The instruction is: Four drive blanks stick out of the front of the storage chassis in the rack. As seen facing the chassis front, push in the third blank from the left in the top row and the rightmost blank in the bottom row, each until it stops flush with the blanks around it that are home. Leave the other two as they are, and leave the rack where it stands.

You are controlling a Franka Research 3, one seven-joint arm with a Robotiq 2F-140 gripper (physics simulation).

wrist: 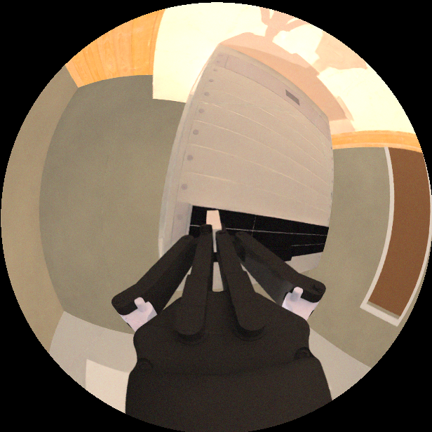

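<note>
My gripper (212, 219) is shut and empty. Its dark fingers stand together, with a small pale block at the tips that I take for the fingertip pads. The tips overlap the left part of the storage chassis (272, 227) in this view; whether they touch it I cannot tell. The chassis front shows as a black band crossed by thin pale lines, under the lowest grey panel of the rack (170, 210). The fingers hide part of the band's left and lower side. Single drive blanks, and which of them stick out, cannot be made out.
Wide grey panels (255, 165) fill the rack above the chassis, with round marks down their left side. A green-grey wall (100, 190) stands behind on the left. A brown board with a pale frame (392, 200) is on the right. Pale floor (75, 345) shows at the lower left.
</note>
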